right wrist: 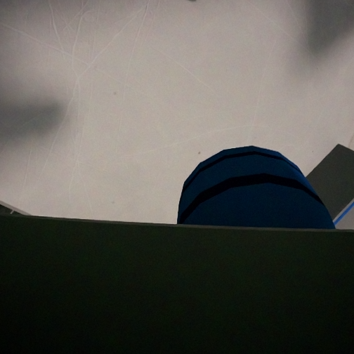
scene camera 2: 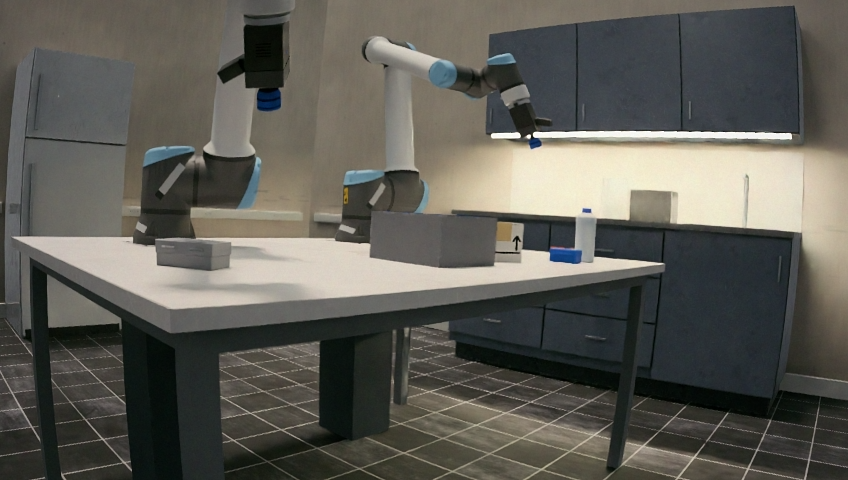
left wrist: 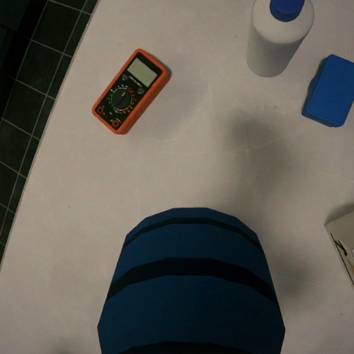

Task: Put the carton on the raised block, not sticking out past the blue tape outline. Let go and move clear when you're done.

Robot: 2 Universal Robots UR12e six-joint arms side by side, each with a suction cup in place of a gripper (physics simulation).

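Places are measured from the left arm's base along level axes (x right, y ahead, z up), in metres.
Pixels of known places: left end effector, tool point: point(scene camera 2: 536, 148); right end effector, tool point: point(scene camera 2: 269, 106); left arm's base, origin of the base link: point(scene camera 2: 360, 241).
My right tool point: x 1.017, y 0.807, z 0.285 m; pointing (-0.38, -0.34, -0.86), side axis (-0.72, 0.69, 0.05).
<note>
For each thing: its top centre in the pictures, then the offset to it from my right tool point.
- carton, middle of its top: point(scene camera 2: 493, 221) dx -0.872, dy -0.124, dz -0.176 m
- grey raised block, middle of its top: point(scene camera 2: 434, 214) dx -0.617, dy -0.136, dz -0.164 m
- white bottle, middle of its top: point(scene camera 2: 586, 207) dx -1.162, dy +0.038, dz -0.115 m
- blue box, middle of its top: point(scene camera 2: 566, 249) dx -1.057, dy +0.024, dz -0.245 m
- grey lidded box, middle of its top: point(scene camera 2: 193, 240) dx +0.026, dy -0.193, dz -0.235 m
The carton point(scene camera 2: 509, 240) point(left wrist: 345, 240), pale with a tan patch and a black arrow, stands on the table at the right of the grey raised block point(scene camera 2: 410, 237) point(right wrist: 332, 175), partly hidden behind it in the scene view. Part of the blue tape outline point(right wrist: 344, 214) shows on the block in the right wrist view. My left gripper point(scene camera 2: 535, 143) point(left wrist: 192, 240), a blue suction cup, is open, high above the table's right part, with nothing on it. My right gripper point(scene camera 2: 268, 99) point(right wrist: 255, 195), also a blue cup, is open and high above the table's left part, holding nothing.
A white bottle point(scene camera 2: 586, 237) point(left wrist: 275, 50) and a blue box point(scene camera 2: 565, 255) point(left wrist: 330, 92) stand right of the carton. An orange multimeter point(left wrist: 131, 92) lies near the table's edge. A grey lidded box point(scene camera 2: 193, 254) stands at the table's left.
</note>
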